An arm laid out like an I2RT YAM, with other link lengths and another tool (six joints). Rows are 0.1 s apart.
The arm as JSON. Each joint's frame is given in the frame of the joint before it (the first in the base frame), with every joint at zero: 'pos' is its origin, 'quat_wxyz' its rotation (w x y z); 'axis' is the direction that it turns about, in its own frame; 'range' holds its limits. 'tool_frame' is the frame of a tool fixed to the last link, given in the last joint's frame.
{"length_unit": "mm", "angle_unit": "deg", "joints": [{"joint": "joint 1", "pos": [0.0, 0.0, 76.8], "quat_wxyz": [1.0, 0.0, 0.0, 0.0], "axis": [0.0, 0.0, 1.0], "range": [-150.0, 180.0]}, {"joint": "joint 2", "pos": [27.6, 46.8, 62.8], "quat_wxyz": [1.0, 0.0, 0.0, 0.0], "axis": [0.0, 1.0, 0.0], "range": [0.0, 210.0]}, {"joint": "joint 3", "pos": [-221.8, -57.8, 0.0], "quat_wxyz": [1.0, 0.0, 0.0, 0.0], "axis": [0.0, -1.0, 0.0], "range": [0.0, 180.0]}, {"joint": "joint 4", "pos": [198.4, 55.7, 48.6], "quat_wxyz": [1.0, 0.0, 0.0, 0.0], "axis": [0.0, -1.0, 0.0], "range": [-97.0, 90.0]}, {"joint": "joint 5", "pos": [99.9, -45.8, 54.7], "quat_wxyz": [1.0, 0.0, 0.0, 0.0], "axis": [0.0, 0.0, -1.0], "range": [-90.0, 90.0]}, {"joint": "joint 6", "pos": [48.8, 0.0, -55.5], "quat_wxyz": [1.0, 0.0, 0.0, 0.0], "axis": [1.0, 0.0, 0.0], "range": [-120.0, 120.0]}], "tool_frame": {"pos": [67.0, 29.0, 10.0], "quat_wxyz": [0.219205, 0.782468, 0.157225, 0.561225]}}
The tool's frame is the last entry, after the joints.
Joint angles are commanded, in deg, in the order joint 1, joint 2, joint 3, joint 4, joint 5, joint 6. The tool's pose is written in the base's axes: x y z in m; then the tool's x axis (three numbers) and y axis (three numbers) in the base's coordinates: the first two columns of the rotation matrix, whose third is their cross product. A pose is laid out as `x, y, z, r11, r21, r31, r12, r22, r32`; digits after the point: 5 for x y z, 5 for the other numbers.
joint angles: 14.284, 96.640, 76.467, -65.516, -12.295, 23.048
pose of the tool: 0.27127, 0.11633, 0.13099, 0.87695, 0.43079, -0.21304, 0.39262, -0.89783, -0.19936
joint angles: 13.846, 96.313, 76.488, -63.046, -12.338, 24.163
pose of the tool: 0.28136, 0.11620, 0.13436, 0.89631, 0.40988, -0.16919, 0.37722, -0.90537, -0.19497
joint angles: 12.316, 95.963, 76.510, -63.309, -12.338, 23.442
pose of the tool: 0.28322, 0.10866, 0.13593, 0.90297, 0.39675, -0.16504, 0.36498, -0.91084, -0.19276
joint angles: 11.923, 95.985, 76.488, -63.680, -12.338, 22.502
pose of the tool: 0.28214, 0.10667, 0.13546, 0.89880, 0.40445, -0.16905, 0.37259, -0.90802, -0.19150
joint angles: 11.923, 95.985, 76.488, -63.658, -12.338, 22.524
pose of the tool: 0.28223, 0.10668, 0.13548, 0.89900, 0.40414, -0.16875, 0.37230, -0.90814, -0.19149
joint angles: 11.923, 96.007, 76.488, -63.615, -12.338, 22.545
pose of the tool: 0.28239, 0.10671, 0.13541, 0.89919, 0.40383, -0.16846, 0.37203, -0.90825, -0.19148
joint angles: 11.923, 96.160, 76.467, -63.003, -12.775, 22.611
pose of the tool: 0.28425, 0.10792, 0.13543, 0.90018, 0.40517, -0.15971, 0.37297, -0.90656, -0.19761
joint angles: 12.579, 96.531, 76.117, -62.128, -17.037, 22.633
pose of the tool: 0.28245, 0.11911, 0.13667, 0.88954, 0.43457, -0.14094, 0.38837, -0.88178, -0.26763
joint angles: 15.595, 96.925, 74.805, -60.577, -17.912, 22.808
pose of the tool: 0.27552, 0.13531, 0.13119, 0.86481, 0.48194, -0.14084, 0.43133, -0.85668, -0.28295
